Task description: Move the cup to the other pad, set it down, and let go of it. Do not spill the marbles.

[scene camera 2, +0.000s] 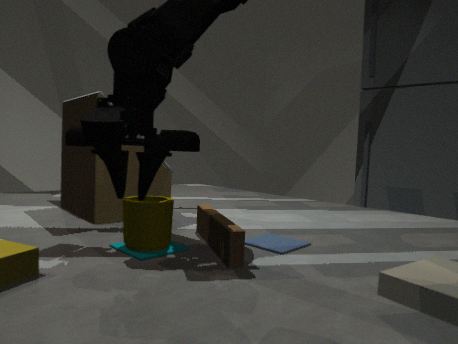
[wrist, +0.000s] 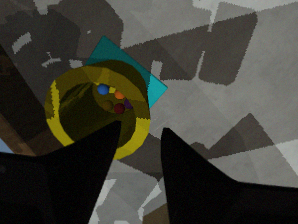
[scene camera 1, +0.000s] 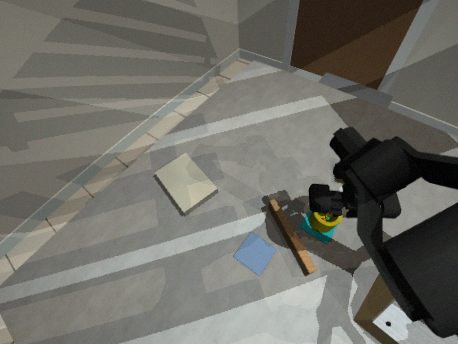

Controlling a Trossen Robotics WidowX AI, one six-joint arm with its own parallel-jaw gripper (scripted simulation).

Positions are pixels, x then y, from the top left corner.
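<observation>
The gripper: in scene camera 1 [340, 215], in scene camera 2, in the wrist view. Same spot on the gripper: [wrist: 71, 177] and [scene camera 2: 138, 160].
</observation>
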